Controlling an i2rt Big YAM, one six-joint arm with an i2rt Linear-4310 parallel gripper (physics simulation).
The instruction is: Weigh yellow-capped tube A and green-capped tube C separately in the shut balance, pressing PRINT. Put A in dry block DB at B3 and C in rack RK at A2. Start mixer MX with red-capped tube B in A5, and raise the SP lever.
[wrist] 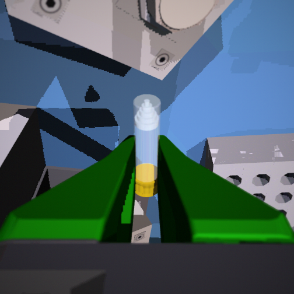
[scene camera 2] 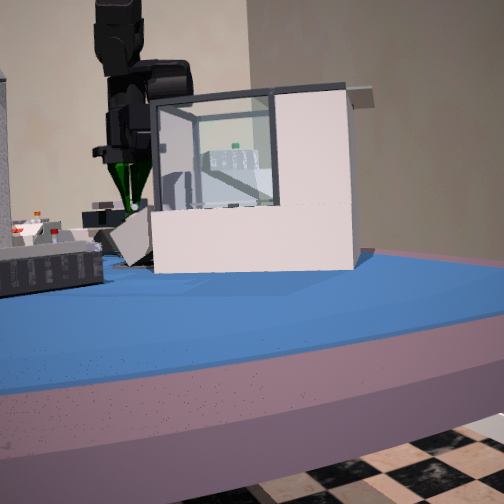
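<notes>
My gripper (scene camera 2: 133, 206) (wrist: 146, 147) is shut on the yellow-capped tube A (wrist: 146, 150). The clear tube stands out past the fingertips, with its yellow cap between the fingers in the wrist view. In the scene view the gripper is above table height, just left of the white balance (scene camera 2: 250, 240). The balance has a glass front window, and a flat panel juts out at its upper right. A green-capped tube (scene camera 2: 235, 145), seen through the glass, stands in a pale rack (scene camera 2: 233, 160). A red-capped tube (scene camera 2: 54, 232) shows at the left, behind a dark ribbed block (scene camera 2: 55, 267).
A grey tilted panel (scene camera 2: 135, 237) stands against the balance's left side. An orange cap (scene camera 2: 37, 213) and a tall grey body (scene camera 2: 4, 165) are at the far left. In the wrist view, a pale housing (wrist: 95, 35) is at the top and a perforated block (wrist: 250, 150) at the right.
</notes>
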